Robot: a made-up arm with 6 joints. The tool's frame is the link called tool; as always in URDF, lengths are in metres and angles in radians. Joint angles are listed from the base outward.
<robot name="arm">
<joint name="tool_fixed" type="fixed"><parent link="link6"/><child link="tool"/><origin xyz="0 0 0" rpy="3.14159 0 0"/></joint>
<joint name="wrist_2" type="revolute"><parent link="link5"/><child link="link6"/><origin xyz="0.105 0 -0.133" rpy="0 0 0"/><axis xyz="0 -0.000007 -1"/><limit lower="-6.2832" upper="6.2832"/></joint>
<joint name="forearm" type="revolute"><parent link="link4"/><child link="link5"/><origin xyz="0 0 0" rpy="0 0 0"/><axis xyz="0 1 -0.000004"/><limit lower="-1.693" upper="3.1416"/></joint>
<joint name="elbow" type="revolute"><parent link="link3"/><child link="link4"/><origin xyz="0.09 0 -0.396" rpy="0 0 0"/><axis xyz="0 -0.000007 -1"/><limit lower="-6.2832" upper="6.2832"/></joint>
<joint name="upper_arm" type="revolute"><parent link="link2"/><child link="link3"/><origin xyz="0.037 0 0.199" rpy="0 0 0"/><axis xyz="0 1 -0.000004"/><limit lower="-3.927" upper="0.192"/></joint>
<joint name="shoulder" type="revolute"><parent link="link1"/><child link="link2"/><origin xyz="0 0 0" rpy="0 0 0"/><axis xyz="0 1 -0.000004"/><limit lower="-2.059" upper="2.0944"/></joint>
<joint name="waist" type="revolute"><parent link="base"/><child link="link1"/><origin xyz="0 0 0.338" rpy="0 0 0"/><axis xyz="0 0 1"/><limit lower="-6.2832" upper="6.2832"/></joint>
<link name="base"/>
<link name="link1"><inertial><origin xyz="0.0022 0.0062 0.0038"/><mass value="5.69"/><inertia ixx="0.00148" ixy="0" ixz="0" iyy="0.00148" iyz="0" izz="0.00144"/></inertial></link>
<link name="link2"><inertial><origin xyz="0.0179 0.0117 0.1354"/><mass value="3.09"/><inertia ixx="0.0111" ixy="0" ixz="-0.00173" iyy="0.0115" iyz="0" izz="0.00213"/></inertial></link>
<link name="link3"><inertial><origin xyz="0.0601 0.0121 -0.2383"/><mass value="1.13"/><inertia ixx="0.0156" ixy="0" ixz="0.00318" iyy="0.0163" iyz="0" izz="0.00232"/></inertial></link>
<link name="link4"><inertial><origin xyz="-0.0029 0.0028 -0.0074"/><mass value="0.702"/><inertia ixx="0.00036" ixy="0" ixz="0" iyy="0.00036" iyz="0" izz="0.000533"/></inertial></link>
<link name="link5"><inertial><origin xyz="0.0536 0.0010 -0.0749"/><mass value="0.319"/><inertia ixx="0.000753" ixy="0" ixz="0.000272" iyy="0.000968" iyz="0" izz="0.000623"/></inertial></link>
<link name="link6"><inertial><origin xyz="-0.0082 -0.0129 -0.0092"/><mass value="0.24"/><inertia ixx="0.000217" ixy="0" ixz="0" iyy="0.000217" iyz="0" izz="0.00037"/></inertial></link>
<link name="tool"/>
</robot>
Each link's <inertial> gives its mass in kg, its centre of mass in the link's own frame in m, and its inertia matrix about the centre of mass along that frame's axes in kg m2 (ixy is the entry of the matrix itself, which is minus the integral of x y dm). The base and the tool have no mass. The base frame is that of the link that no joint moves.
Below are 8 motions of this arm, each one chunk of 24 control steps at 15 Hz.
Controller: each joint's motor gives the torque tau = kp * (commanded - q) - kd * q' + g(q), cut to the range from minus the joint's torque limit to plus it. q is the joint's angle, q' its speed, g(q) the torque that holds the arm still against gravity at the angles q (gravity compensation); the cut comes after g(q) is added. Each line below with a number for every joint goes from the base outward.
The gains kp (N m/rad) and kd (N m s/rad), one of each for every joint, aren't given. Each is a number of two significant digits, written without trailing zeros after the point. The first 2 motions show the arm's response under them.
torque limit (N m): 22 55 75 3.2 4.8 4
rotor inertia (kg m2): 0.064 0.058 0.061 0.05 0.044 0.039
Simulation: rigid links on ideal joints. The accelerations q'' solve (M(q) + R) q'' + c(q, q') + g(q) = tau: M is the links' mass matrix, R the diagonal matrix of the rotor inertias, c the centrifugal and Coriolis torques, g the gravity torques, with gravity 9.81 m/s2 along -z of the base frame. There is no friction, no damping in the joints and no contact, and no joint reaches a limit. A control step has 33 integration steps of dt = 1/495 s. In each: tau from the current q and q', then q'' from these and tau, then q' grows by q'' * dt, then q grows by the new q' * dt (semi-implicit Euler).
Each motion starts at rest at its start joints. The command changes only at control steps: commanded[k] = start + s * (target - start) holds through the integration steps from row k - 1 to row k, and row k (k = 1, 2, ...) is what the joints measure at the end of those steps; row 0 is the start. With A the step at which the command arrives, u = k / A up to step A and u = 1 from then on. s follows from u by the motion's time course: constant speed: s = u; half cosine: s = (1 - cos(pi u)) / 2; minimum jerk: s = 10 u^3 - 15 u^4 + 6 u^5; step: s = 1 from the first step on.
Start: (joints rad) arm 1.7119 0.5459 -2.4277 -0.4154 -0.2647 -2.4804
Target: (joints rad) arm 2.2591 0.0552 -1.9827 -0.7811 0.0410 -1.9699
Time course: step
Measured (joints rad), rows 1 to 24:
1: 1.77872 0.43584 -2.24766 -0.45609 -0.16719 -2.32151
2: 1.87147 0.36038 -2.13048 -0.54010 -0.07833 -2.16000
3: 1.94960 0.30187 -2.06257 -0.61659 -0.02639 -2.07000
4: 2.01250 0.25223 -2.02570 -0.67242 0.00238 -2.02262
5: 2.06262 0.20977 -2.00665 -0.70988 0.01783 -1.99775
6: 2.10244 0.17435 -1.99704 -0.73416 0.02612 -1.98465
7: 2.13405 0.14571 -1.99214 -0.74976 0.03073 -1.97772
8: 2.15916 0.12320 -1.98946 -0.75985 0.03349 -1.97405
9: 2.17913 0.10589 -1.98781 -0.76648 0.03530 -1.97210
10: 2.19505 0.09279 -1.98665 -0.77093 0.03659 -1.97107
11: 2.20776 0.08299 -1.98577 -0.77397 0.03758 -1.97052
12: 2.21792 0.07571 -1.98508 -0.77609 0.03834 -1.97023
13: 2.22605 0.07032 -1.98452 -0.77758 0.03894 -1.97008
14: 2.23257 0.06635 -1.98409 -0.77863 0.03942 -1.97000
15: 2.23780 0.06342 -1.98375 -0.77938 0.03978 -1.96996
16: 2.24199 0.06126 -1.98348 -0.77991 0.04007 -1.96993
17: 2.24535 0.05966 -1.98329 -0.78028 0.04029 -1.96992
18: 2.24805 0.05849 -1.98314 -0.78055 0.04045 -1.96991
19: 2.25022 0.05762 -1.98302 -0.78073 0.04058 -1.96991
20: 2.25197 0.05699 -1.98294 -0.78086 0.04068 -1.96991
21: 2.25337 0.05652 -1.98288 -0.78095 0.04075 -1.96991
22: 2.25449 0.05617 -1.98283 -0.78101 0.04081 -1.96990
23: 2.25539 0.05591 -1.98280 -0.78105 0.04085 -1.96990
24: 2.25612 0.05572 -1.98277 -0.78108 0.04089 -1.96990
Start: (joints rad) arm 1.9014 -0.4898 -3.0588 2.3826 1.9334 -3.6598
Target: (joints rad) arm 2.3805 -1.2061 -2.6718 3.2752 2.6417 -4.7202
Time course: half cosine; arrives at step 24
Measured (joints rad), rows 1 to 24:
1: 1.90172 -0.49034 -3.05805 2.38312 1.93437 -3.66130
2: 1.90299 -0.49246 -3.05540 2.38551 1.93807 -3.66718
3: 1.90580 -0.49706 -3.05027 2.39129 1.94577 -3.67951
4: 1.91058 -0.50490 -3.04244 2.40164 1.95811 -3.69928
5: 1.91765 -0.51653 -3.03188 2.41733 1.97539 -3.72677
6: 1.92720 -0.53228 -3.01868 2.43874 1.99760 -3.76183
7: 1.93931 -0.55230 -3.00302 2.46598 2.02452 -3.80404
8: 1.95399 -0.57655 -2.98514 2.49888 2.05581 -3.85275
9: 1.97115 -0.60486 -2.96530 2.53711 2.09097 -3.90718
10: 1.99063 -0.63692 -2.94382 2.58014 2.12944 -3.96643
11: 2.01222 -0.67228 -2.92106 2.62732 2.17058 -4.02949
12: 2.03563 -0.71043 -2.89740 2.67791 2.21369 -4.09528
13: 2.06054 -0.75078 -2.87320 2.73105 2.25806 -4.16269
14: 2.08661 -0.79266 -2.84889 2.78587 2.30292 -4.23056
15: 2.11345 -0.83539 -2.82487 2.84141 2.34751 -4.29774
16: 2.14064 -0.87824 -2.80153 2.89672 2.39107 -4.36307
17: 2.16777 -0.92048 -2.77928 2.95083 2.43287 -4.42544
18: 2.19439 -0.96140 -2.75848 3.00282 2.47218 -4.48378
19: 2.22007 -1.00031 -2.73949 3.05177 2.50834 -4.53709
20: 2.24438 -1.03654 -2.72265 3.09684 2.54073 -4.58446
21: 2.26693 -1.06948 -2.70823 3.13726 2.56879 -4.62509
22: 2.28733 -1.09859 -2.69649 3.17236 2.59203 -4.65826
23: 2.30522 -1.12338 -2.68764 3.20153 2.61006 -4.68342
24: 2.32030 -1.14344 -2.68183 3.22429 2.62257 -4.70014
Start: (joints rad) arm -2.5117 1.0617 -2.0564 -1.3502 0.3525 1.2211
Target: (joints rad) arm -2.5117 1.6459 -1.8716 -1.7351 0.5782 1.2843
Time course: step
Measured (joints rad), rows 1 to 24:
1: -2.51005 1.12128 -2.01894 -1.40805 0.41821 1.24040
2: -2.51052 1.23227 -1.96144 -1.49413 0.48154 1.25996
3: -2.51145 1.33968 -1.91604 -1.56525 0.52165 1.27180
4: -2.51198 1.42558 -1.88789 -1.61685 0.54509 1.27832
5: -2.51214 1.48882 -1.87326 -1.65288 0.55851 1.28169
6: -2.51214 1.53374 -1.86705 -1.67785 0.56628 1.28332
7: -2.51209 1.56529 -1.86530 -1.69518 0.57089 1.28405
8: -2.51203 1.58750 -1.86559 -1.70723 0.57367 1.28434
9: -2.51197 1.60327 -1.86659 -1.71564 0.57537 1.28443
10: -2.51192 1.61459 -1.86769 -1.72150 0.57642 1.28443
11: -2.51187 1.62280 -1.86865 -1.72560 0.57708 1.28442
12: -2.51184 1.62882 -1.86942 -1.72846 0.57748 1.28439
13: -2.51181 1.63324 -1.87000 -1.73046 0.57774 1.28437
14: -2.51179 1.63651 -1.87042 -1.73186 0.57790 1.28435
15: -2.51177 1.63893 -1.87074 -1.73283 0.57800 1.28434
16: -2.51175 1.64073 -1.87096 -1.73352 0.57807 1.28433
17: -2.51174 1.64207 -1.87113 -1.73399 0.57811 1.28432
18: -2.51173 1.64306 -1.87125 -1.73433 0.57814 1.28432
19: -2.51173 1.64379 -1.87134 -1.73456 0.57816 1.28431
20: -2.51172 1.64434 -1.87141 -1.73472 0.57817 1.28431
21: -2.51172 1.64474 -1.87146 -1.73483 0.57818 1.28431
22: -2.51171 1.64504 -1.87150 -1.73491 0.57818 1.28431
23: -2.51171 1.64526 -1.87152 -1.73497 0.57819 1.28430
24: -2.51171 1.64543 -1.87154 -1.73501 0.57819 1.28430

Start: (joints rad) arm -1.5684 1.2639 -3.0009 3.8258 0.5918 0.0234
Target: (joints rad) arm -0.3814 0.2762 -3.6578 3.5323 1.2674 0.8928
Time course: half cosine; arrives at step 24
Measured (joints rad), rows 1 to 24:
1: -1.56784 1.26366 -3.00168 3.82558 0.59263 0.02464
2: -1.56531 1.26214 -3.00483 3.82462 0.59589 0.02947
3: -1.55927 1.25769 -3.01169 3.82246 0.60286 0.03960
4: -1.54843 1.24885 -3.02311 3.81878 0.61429 0.05583
5: -1.53182 1.23453 -3.03945 3.81338 0.63050 0.07838
6: -1.50878 1.21412 -3.06068 3.80618 0.65150 0.10713
7: -1.47894 1.18739 -3.08656 3.79717 0.67705 0.14172
8: -1.44216 1.15440 -3.11666 3.78637 0.70676 0.18164
9: -1.39858 1.11548 -3.15044 3.77388 0.74012 0.22622
10: -1.34856 1.07114 -3.18731 3.75977 0.77656 0.27473
11: -1.29273 1.02201 -3.22662 3.74420 0.81547 0.32635
12: -1.23197 0.96886 -3.26770 3.72733 0.85620 0.38020
13: -1.16736 0.91251 -3.30985 3.70938 0.89813 0.43537
14: -1.10014 0.85384 -3.35238 3.69062 0.94062 0.49094
15: -1.03162 0.79379 -3.39458 3.67139 0.98304 0.54595
16: -0.96306 0.73332 -3.43575 3.65209 1.02472 0.59946
17: -0.89565 0.67345 -3.47518 3.63316 1.06499 0.65058
18: -0.83042 0.61520 -3.51217 3.61503 1.10313 0.69842
19: -0.76832 0.55962 -3.54606 3.59813 1.13846 0.74216
20: -0.71019 0.50770 -3.57624 3.58281 1.17030 0.78105
21: -0.65681 0.46038 -3.60214 3.56939 1.19806 0.81441
22: -0.60894 0.41852 -3.62332 3.55810 1.22120 0.84168
23: -0.56727 0.38284 -3.63939 3.54908 1.23929 0.86239
24: -0.53244 0.35394 -3.65009 3.54244 1.25201 0.87616

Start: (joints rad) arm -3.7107 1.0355 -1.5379 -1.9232 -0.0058 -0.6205
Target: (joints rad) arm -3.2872 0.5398 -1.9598 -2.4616 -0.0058 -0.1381
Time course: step
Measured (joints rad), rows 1 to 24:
1: -3.65547 1.00167 -1.66898 -2.04428 -0.00008 -0.46953
2: -3.58780 0.90041 -1.79522 -2.16911 0.00435 -0.31729
3: -3.52966 0.80210 -1.87784 -2.25013 0.00701 -0.23189
4: -3.48086 0.72472 -1.92463 -2.30462 0.00671 -0.18691
5: -3.44089 0.66887 -1.94840 -2.34398 0.00454 -0.16348
6: -3.40885 0.63015 -1.95909 -2.37360 0.00187 -0.15132
7: -3.38344 0.60369 -1.96305 -2.39618 -0.00053 -0.14502
8: -3.36337 0.58556 -1.96390 -2.41332 -0.00240 -0.14174
9: -3.34753 0.57297 -1.96351 -2.42619 -0.00374 -0.14004
10: -3.33502 0.56408 -1.96277 -2.43574 -0.00464 -0.13915
11: -3.32512 0.55769 -1.96205 -2.44277 -0.00520 -0.13868
12: -3.31728 0.55305 -1.96146 -2.44789 -0.00555 -0.13843
13: -3.31106 0.54963 -1.96101 -2.45161 -0.00574 -0.13830
14: -3.30614 0.54711 -1.96068 -2.45431 -0.00584 -0.13822
15: -3.30223 0.54523 -1.96044 -2.45627 -0.00589 -0.13818
16: -3.29913 0.54383 -1.96027 -2.45769 -0.00591 -0.13815
17: -3.29667 0.54280 -1.96014 -2.45872 -0.00591 -0.13814
18: -3.29471 0.54202 -1.96005 -2.45947 -0.00590 -0.13813
19: -3.29316 0.54145 -1.95999 -2.46002 -0.00589 -0.13812
20: -3.29193 0.54102 -1.95994 -2.46043 -0.00588 -0.13811
21: -3.29096 0.54071 -1.95990 -2.46072 -0.00586 -0.13811
22: -3.29018 0.54047 -1.95988 -2.46094 -0.00585 -0.13811
23: -3.28957 0.54030 -1.95986 -2.46111 -0.00584 -0.13811
24: -3.28908 0.54017 -1.95984 -2.46123 -0.00584 -0.13811

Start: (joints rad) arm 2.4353 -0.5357 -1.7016 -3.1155 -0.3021 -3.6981
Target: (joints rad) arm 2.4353 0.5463 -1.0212 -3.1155 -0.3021 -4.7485
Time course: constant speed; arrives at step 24
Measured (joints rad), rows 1 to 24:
1: 2.43535 -0.53165 -1.69336 -3.11569 -0.30090 -3.71282
2: 2.43539 -0.51833 -1.67656 -3.11593 -0.30005 -3.74099
3: 2.43541 -0.49633 -1.65397 -3.11609 -0.29977 -3.77654
4: 2.43542 -0.46765 -1.62809 -3.11613 -0.29982 -3.81596
5: 2.43541 -0.43420 -1.60056 -3.11609 -0.29999 -3.85742
6: 2.43540 -0.39743 -1.57229 -3.11602 -0.30018 -3.89996
7: 2.43539 -0.35835 -1.54375 -3.11594 -0.30033 -3.94306
8: 2.43538 -0.31766 -1.51514 -3.11587 -0.30045 -3.98648
9: 2.43536 -0.27580 -1.48656 -3.11581 -0.30052 -4.03005
10: 2.43535 -0.23312 -1.45802 -3.11576 -0.30057 -4.07372
11: 2.43534 -0.18982 -1.42952 -3.11572 -0.30060 -4.11743
12: 2.43532 -0.14607 -1.40106 -3.11569 -0.30062 -4.16116
13: 2.43531 -0.10198 -1.37262 -3.11567 -0.30064 -4.20491
14: 2.43530 -0.05764 -1.34421 -3.11565 -0.30065 -4.24867
15: 2.43530 -0.01311 -1.31582 -3.11564 -0.30065 -4.29243
16: 2.43529 0.03155 -1.28743 -3.11563 -0.30066 -4.33619
17: 2.43528 0.07632 -1.25906 -3.11562 -0.30067 -4.37996
18: 2.43528 0.12116 -1.23068 -3.11561 -0.30068 -4.42372
19: 2.43527 0.16607 -1.20232 -3.11561 -0.30068 -4.46749
20: 2.43526 0.21102 -1.17396 -3.11560 -0.30069 -4.51125
21: 2.43526 0.25599 -1.14559 -3.11560 -0.30070 -4.55502
22: 2.43526 0.30100 -1.11723 -3.11560 -0.30071 -4.59878
23: 2.43525 0.34602 -1.08888 -3.11560 -0.30071 -4.64255
24: 2.43525 0.39105 -1.06052 -3.11559 -0.30072 -4.68631

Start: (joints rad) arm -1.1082 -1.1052 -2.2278 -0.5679 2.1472 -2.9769
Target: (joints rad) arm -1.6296 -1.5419 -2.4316 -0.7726 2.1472 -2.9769
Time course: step
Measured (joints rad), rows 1 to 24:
1: -1.18604 -1.14606 -2.28303 -0.59330 2.14752 -2.97688
2: -1.26771 -1.23223 -2.34570 -0.64023 2.14370 -2.97656
3: -1.33543 -1.31480 -2.38989 -0.68690 2.14163 -2.97627
4: -1.39177 -1.38022 -2.41574 -0.72261 2.14167 -2.97620
5: -1.43831 -1.42804 -2.42888 -0.74606 2.14267 -2.97629
6: -1.47638 -1.46173 -2.43454 -0.75985 2.14383 -2.97645
7: -1.50723 -1.48512 -2.43627 -0.76720 2.14479 -2.97660
8: -1.53207 -1.50133 -2.43622 -0.77073 2.14551 -2.97672
9: -1.55196 -1.51266 -2.43550 -0.77220 2.14602 -2.97680
10: -1.56786 -1.52066 -2.43465 -0.77265 2.14636 -2.97686
11: -1.58052 -1.52638 -2.43389 -0.77268 2.14660 -2.97689
12: -1.59060 -1.53050 -2.43328 -0.77256 2.14677 -2.97691
13: -1.59862 -1.53351 -2.43282 -0.77242 2.14688 -2.97692
14: -1.60500 -1.53571 -2.43249 -0.77232 2.14697 -2.97692
15: -1.61006 -1.53734 -2.43224 -0.77226 2.14702 -2.97692
16: -1.61408 -1.53853 -2.43207 -0.77223 2.14707 -2.97692
17: -1.61728 -1.53941 -2.43194 -0.77223 2.14710 -2.97691
18: -1.61982 -1.54007 -2.43185 -0.77225 2.14712 -2.97691
19: -1.62183 -1.54055 -2.43178 -0.77228 2.14714 -2.97691
20: -1.62343 -1.54090 -2.43174 -0.77231 2.14715 -2.97691
21: -1.62470 -1.54116 -2.43170 -0.77235 2.14716 -2.97691
22: -1.62571 -1.54136 -2.43167 -0.77238 2.14717 -2.97691
23: -1.62651 -1.54150 -2.43166 -0.77241 2.14718 -2.97690
24: -1.62715 -1.54161 -2.43164 -0.77244 2.14718 -2.97690

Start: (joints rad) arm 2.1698 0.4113 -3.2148 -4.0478 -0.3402 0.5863
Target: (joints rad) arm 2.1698 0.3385 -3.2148 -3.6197 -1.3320 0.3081
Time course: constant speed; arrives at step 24
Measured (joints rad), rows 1 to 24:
1: 2.16984 0.41070 -3.21477 -4.04475 -0.35338 0.58246
2: 2.16984 0.40955 -3.21476 -4.03768 -0.37794 0.57504
3: 2.16983 0.40799 -3.21475 -4.02743 -0.40934 0.56564
4: 2.16981 0.40611 -3.21473 -4.01489 -0.44478 0.55518
5: 2.16979 0.40397 -3.21473 -4.00074 -0.48262 0.54418
6: 2.16977 0.40163 -3.21472 -3.98546 -0.52188 0.53289
7: 2.16976 0.39913 -3.21472 -3.96940 -0.56198 0.52146
8: 2.16975 0.39650 -3.21473 -3.95280 -0.60258 0.50995
9: 2.16974 0.39377 -3.21473 -3.93582 -0.64348 0.49840
10: 2.16974 0.39097 -3.21474 -3.91857 -0.68454 0.48683
11: 2.16973 0.38812 -3.21475 -3.90115 -0.72572 0.47525
12: 2.16973 0.38522 -3.21475 -3.88359 -0.76695 0.46367
13: 2.16973 0.38229 -3.21476 -3.86594 -0.80822 0.45208
14: 2.16973 0.37933 -3.21476 -3.84823 -0.84951 0.44049
15: 2.16973 0.37636 -3.21476 -3.83048 -0.89081 0.42890
16: 2.16974 0.37338 -3.21476 -3.81269 -0.93213 0.41731
17: 2.16974 0.37038 -3.21476 -3.79489 -0.97344 0.40571
18: 2.16974 0.36738 -3.21476 -3.77706 -1.01476 0.39412
19: 2.16975 0.36437 -3.21476 -3.75923 -1.05608 0.38253
20: 2.16975 0.36135 -3.21476 -3.74139 -1.09741 0.37094
21: 2.16976 0.35833 -3.21476 -3.72354 -1.13873 0.35935
22: 2.16976 0.35531 -3.21476 -3.70570 -1.18005 0.34775
23: 2.16977 0.35229 -3.21476 -3.68784 -1.22138 0.33616
24: 2.16977 0.34926 -3.21476 -3.66999 -1.26270 0.32457

